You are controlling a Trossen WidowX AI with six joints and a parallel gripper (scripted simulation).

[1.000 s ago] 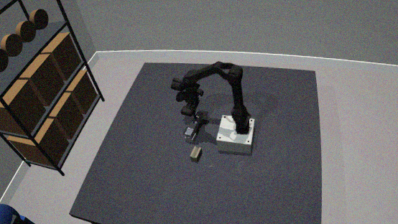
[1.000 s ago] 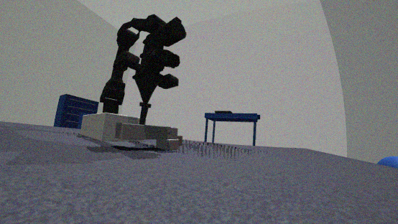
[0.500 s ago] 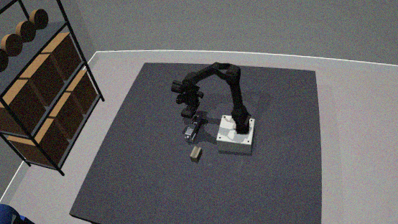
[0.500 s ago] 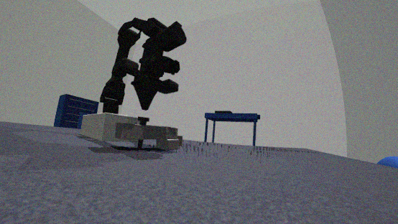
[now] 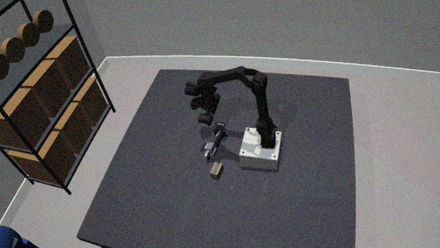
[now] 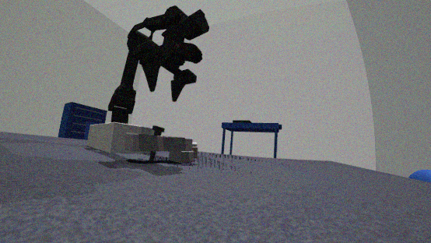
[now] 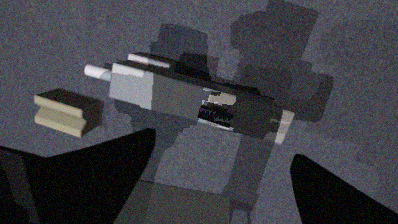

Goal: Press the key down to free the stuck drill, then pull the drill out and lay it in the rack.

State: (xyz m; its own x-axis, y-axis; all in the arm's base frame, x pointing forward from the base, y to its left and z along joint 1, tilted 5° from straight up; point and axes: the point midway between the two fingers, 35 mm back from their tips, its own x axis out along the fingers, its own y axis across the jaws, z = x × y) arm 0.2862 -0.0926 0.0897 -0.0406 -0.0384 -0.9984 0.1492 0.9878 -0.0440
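The drill is 1 cm ahead of my gripper tip, 9 cm to the left of it and 11 cm below it. Also, from my gripper tip: black key (1 cm behind, 1 cm to the left, 11 cm below); then tan block (3 cm behind, 21 cm to the left, 14 cm below).
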